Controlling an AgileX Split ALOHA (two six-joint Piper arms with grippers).
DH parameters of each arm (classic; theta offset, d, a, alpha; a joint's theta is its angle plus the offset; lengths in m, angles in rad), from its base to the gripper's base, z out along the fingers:
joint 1: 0 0.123 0 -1.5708
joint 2: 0.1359 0 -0.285 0
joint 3: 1.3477 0 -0.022 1.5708
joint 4: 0 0.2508 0 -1.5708
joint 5: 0 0 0.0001 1.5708
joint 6: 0 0.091 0 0
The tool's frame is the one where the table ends.
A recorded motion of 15 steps. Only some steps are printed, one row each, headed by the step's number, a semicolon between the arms.
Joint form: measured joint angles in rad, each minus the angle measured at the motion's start. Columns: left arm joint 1, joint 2, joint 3, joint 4, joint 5, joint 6; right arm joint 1, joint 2, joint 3, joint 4, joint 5, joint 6.
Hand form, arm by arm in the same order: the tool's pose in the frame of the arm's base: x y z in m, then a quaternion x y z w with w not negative. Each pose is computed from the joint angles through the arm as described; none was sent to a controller.
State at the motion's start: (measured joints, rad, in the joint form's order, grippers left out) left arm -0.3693 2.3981 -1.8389 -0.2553 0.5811 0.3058; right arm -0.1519 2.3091 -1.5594 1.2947 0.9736 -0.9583
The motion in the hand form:
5: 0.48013 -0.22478 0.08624 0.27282 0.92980 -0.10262 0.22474; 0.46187 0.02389 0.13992 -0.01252 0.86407 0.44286 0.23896
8: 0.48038 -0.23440 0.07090 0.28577 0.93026 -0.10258 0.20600; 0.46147 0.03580 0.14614 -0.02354 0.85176 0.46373 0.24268
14: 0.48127 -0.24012 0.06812 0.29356 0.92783 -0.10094 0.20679; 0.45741 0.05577 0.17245 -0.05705 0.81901 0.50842 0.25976
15: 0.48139 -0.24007 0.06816 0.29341 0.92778 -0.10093 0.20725; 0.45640 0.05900 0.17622 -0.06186 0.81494 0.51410 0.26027
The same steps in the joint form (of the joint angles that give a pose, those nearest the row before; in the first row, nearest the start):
5: -0.0442 0.1273 -0.1526 0.0214 0.0760 0.0031; 0.0433 -0.0370 0.0000 0.0166 0.0207 0.0000
8: -0.0598 0.1847 -0.2135 0.0269 0.1170 0.0045; 0.0648 -0.0427 0.0000 0.0610 0.0463 -0.0215
14: -0.0695 0.2049 -0.2442 0.0354 0.1255 0.0046; 0.0983 -0.0822 0.0000 0.1460 0.1203 -0.0689
15: -0.0693 0.2049 -0.2443 0.0354 0.1246 0.0045; 0.1042 -0.0885 0.0000 0.1537 0.1304 -0.0707

